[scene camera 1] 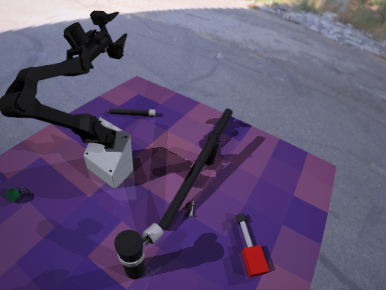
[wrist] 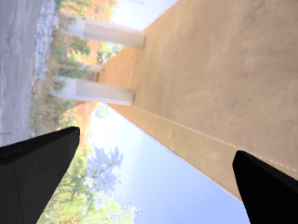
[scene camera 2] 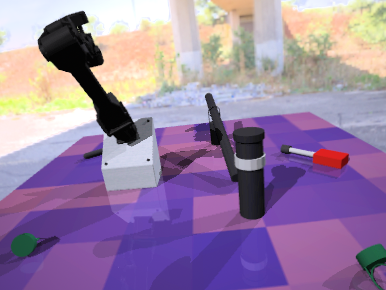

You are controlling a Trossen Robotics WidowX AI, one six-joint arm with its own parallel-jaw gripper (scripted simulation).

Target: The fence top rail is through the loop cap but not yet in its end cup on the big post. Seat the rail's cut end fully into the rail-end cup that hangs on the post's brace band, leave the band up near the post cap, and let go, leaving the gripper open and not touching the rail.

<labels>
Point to a big black post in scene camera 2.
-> At 250, 183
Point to a black top rail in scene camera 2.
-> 226, 147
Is my gripper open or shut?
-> Open.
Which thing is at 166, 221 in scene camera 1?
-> A black top rail.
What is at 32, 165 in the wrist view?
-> My gripper.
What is my gripper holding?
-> Nothing.
</labels>
